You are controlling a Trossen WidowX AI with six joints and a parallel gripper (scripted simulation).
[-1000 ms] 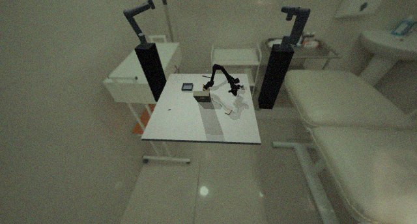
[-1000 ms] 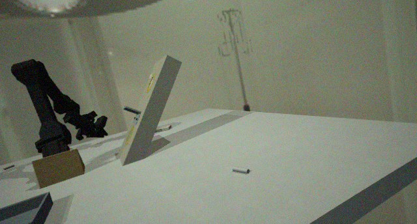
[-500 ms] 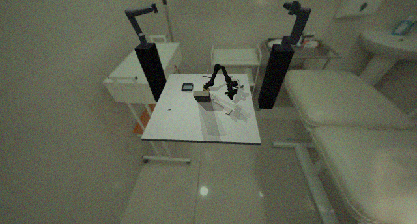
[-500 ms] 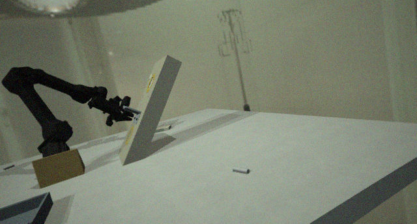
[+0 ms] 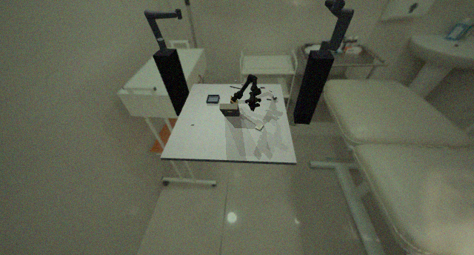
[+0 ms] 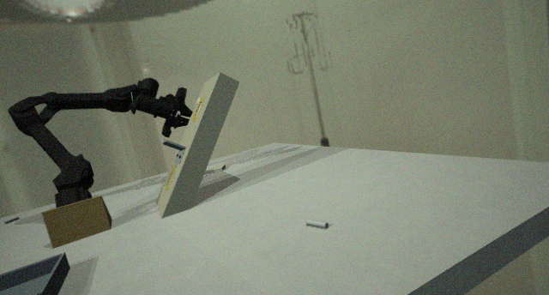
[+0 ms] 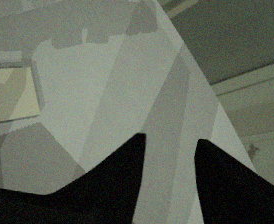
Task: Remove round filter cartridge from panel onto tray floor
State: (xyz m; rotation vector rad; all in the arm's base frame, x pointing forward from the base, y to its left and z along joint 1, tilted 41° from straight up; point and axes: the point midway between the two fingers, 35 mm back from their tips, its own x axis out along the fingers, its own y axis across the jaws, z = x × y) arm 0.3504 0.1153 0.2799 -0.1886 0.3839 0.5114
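Right now my gripper tip is 24 cm to the left of the round grey filter cartridge and 2 cm below it. Also, from my gripper tip: dark tray: 41 cm behind, 56 cm to the right, 20 cm below; beige piece: 2 cm ahead, 8 cm to the left, 21 cm below.
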